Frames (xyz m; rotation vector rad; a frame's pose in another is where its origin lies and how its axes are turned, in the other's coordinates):
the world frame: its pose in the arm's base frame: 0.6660 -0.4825 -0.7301 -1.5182 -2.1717 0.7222
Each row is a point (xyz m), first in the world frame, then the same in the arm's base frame.
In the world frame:
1: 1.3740 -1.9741 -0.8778
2: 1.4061 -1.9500 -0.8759
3: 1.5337 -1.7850 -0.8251
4: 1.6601 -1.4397 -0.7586
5: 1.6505 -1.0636 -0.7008
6: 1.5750 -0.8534 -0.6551
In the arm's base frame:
1: -0.7416 0.4241 1.2070
2: -0.7357 0.4607 1.1915
3: -0.6861 0.6175 1.0535
4: -0.5121 0.8205 0.7925
5: -0.2645 0.9058 0.5162
6: -0.1105 0.8849 0.3494

